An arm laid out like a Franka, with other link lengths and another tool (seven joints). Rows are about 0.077 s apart.
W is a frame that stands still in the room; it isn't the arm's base.
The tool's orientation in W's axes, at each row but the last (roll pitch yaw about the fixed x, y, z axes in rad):
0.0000, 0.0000, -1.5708
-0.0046, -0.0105, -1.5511
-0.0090, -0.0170, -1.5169
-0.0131, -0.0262, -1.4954
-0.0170, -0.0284, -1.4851
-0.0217, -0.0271, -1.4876
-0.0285, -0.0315, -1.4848
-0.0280, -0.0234, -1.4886
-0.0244, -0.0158, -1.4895
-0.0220, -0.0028, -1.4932
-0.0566, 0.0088, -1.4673
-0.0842, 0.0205, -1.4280
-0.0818, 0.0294, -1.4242
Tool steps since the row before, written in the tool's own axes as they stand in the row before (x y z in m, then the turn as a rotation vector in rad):
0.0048, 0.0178, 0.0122, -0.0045, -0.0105, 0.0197
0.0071, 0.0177, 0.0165, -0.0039, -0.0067, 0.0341
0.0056, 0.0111, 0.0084, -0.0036, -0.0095, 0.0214
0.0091, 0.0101, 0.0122, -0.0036, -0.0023, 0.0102
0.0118, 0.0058, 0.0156, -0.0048, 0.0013, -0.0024
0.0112, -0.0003, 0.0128, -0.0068, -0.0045, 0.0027
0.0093, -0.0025, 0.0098, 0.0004, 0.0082, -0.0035
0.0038, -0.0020, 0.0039, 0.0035, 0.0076, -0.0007
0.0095, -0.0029, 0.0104, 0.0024, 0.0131, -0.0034
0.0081, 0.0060, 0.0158, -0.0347, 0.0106, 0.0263
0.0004, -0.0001, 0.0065, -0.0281, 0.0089, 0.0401
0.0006, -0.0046, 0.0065, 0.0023, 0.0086, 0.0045
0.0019, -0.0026, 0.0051, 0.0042, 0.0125, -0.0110
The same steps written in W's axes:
0.0178, -0.0048, 0.0122, -0.0105, 0.0045, 0.0197
0.0179, -0.0066, 0.0165, -0.0066, 0.0041, 0.0341
0.0115, -0.0048, 0.0084, -0.0095, 0.0035, 0.0214
0.0109, -0.0080, 0.0123, -0.0025, 0.0037, 0.0101
0.0070, -0.0108, 0.0158, 0.0008, 0.0048, -0.0026
0.0009, -0.0108, 0.0131, -0.0050, 0.0065, 0.0026
-0.0014, -0.0091, 0.0102, 0.0081, 0.0002, -0.0037
-0.0016, -0.0038, 0.0040, 0.0078, -0.0029, -0.0008
-0.0019, -0.0095, 0.0106, 0.0132, -0.0014, -0.0037
0.0070, -0.0075, 0.0157, 0.0084, 0.0355, 0.0260
0.0003, -0.0004, 0.0065, 0.0082, 0.0288, 0.0398
-0.0039, -0.0013, 0.0069, 0.0092, -0.0011, 0.0037
-0.0019, -0.0024, 0.0052, 0.0120, -0.0021, -0.0121

